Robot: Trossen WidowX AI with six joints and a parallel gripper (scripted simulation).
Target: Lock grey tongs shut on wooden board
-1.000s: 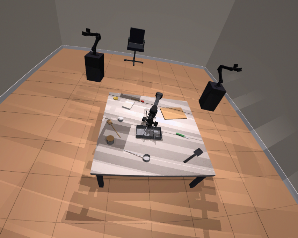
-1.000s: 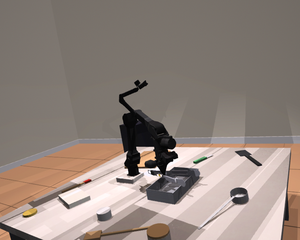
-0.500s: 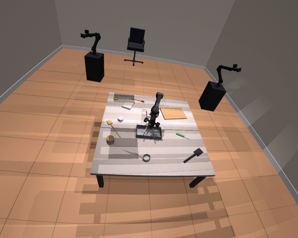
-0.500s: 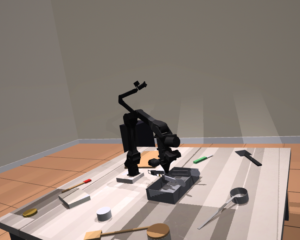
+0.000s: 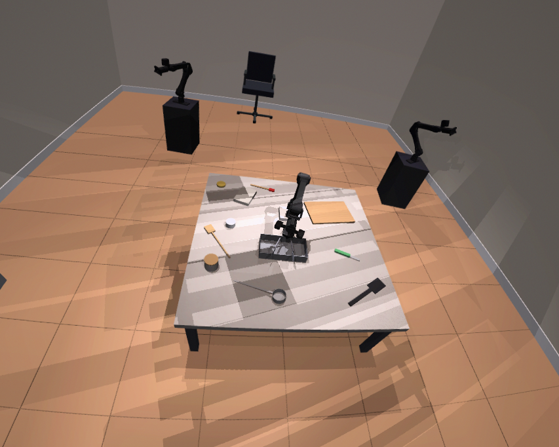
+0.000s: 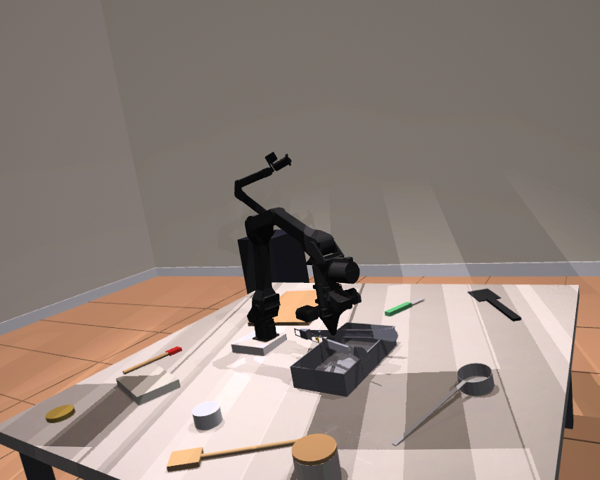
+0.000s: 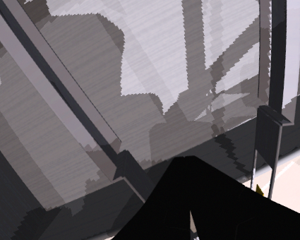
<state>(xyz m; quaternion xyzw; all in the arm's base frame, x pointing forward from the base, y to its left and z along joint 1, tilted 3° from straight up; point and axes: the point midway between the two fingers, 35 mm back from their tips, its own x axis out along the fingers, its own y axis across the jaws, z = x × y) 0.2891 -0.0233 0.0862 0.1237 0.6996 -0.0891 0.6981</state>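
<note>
Right now the yellow lock piece is 4 cm behind my gripper tip, 3 cm to the right of it and 1 cm below it. Also, from my gripper tip: dark roasting tin 5 cm ahead, 1 cm to the right, 5 cm below; green-handled tool 1 cm behind, 44 cm to the left, 7 cm below; white puck 10 cm behind, 38 cm to the right, 6 cm below.
</note>
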